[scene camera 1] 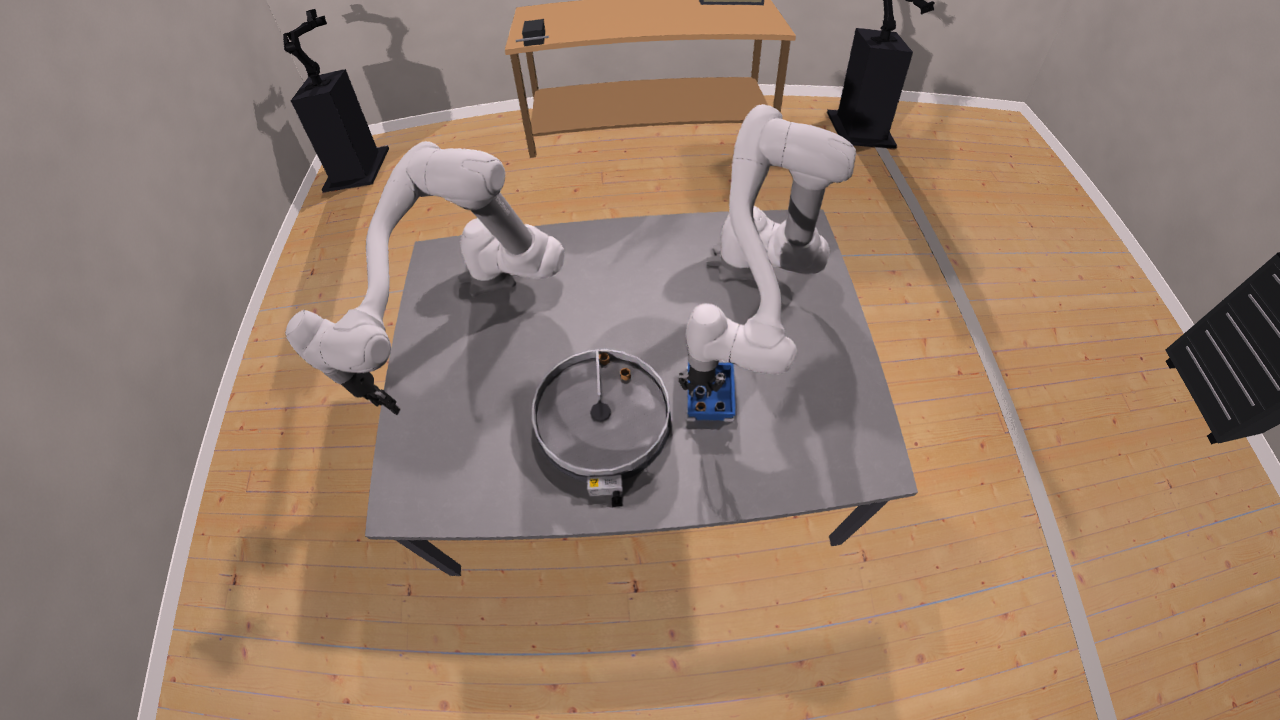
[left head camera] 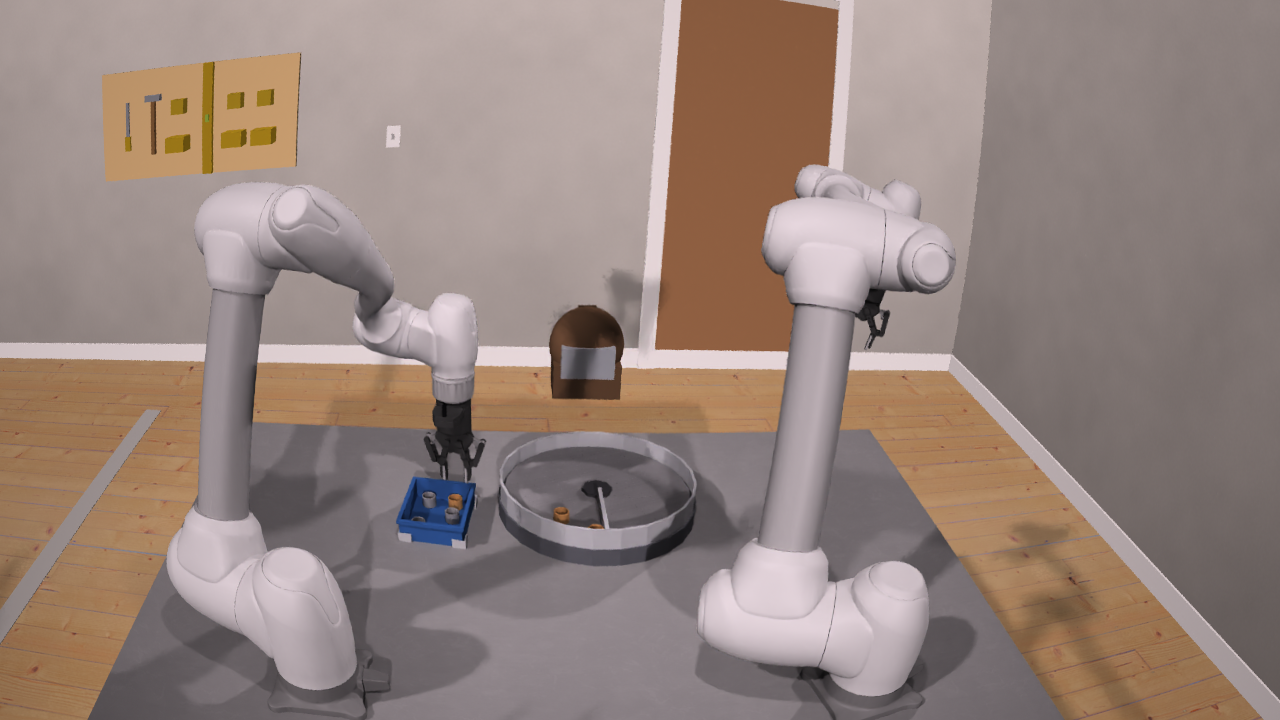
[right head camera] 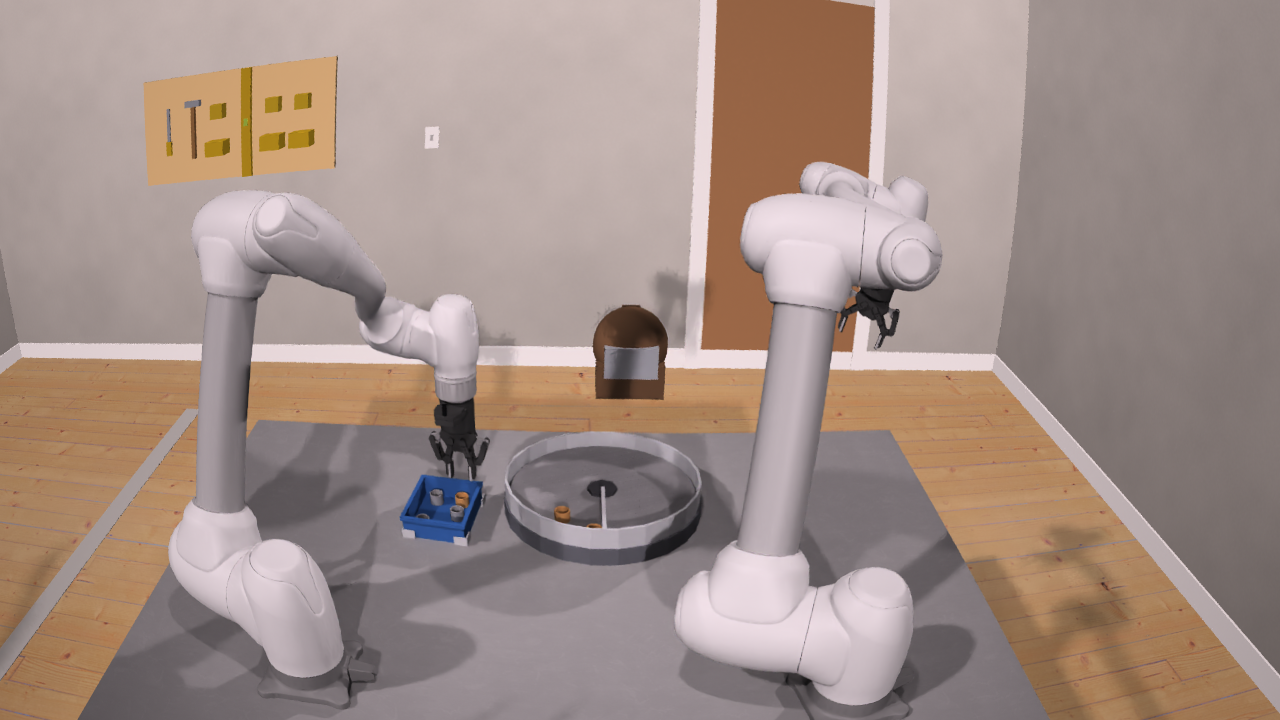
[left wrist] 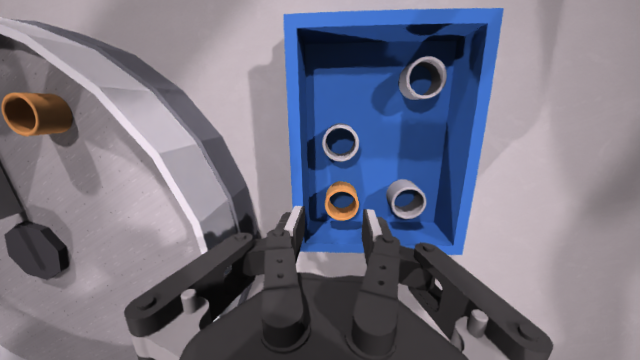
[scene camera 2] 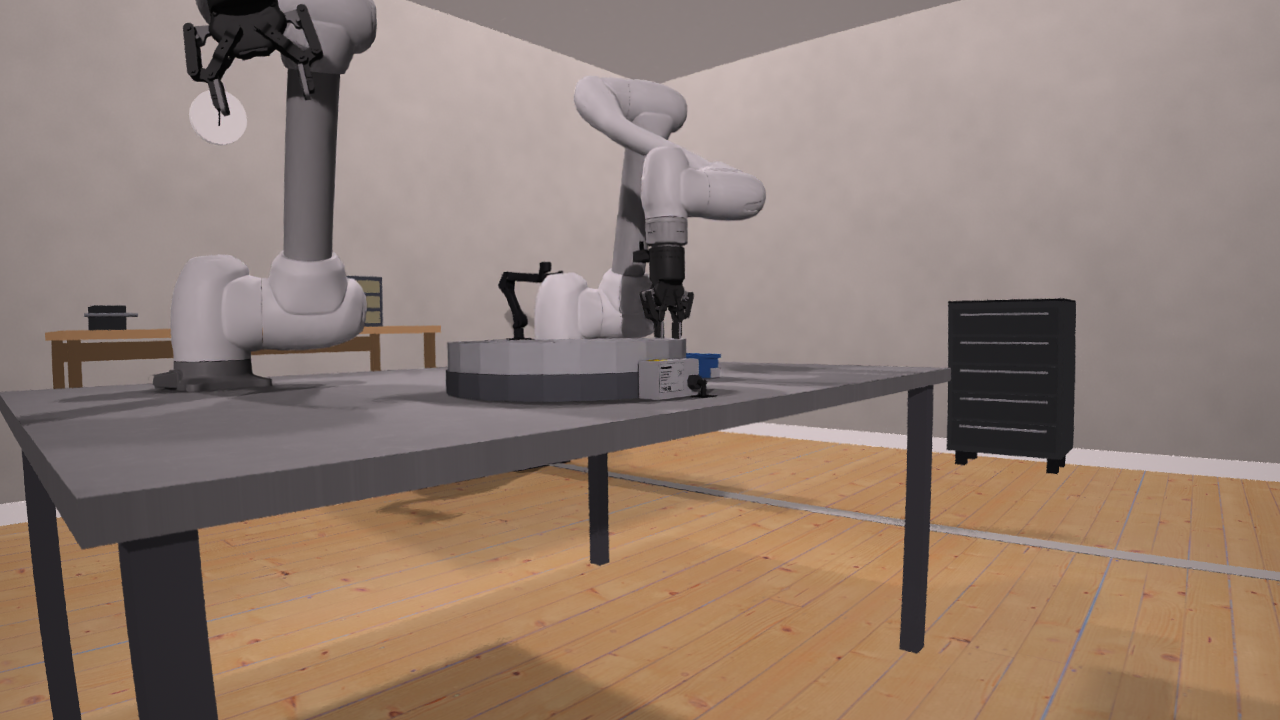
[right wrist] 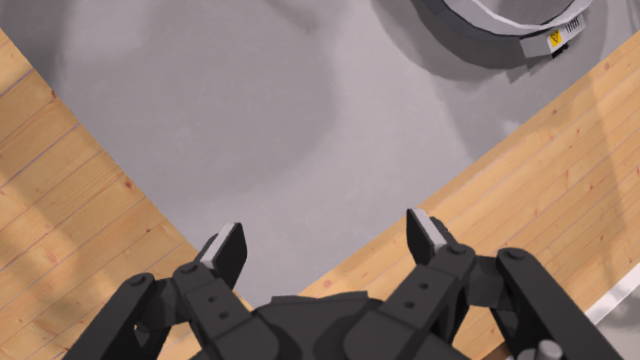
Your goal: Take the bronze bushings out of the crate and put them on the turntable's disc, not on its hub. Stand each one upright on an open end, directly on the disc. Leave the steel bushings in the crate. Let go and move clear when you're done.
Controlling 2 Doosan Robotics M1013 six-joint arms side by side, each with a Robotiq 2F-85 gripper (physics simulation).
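Observation:
The blue crate (left head camera: 429,531) (left wrist: 392,16) holds one bronze bushing (left head camera: 455,501) (left wrist: 342,212), standing in a corner, and three steel bushings, one (left wrist: 397,187) beside it, one (left wrist: 340,158) behind it and one (left wrist: 406,82) farther off. Two bronze bushings stand on the turntable's disc (left head camera: 644,492) (left wrist: 125,200): one (left head camera: 561,514) (scene camera 1: 624,374) (left wrist: 52,112) upright, the other (left head camera: 596,527) (scene camera 1: 604,358) near the rim, partly hidden by it in the head views. My left gripper (left head camera: 455,476) (left wrist: 333,219) is open and empty above the crate's bronze bushing. My right gripper (right head camera: 861,335) (scene camera 2: 266,102) (right wrist: 324,231) is open and empty, high near the table's edge.
The turntable has a raised rim (left head camera: 597,538), a dark central hub (left head camera: 596,488) (left wrist: 37,250) and a bar (left head camera: 603,508) (scene camera 1: 598,380) from hub to rim. A control box (scene camera 1: 604,485) (scene camera 2: 666,379) sits against its outside. The crate stands close beside the turntable.

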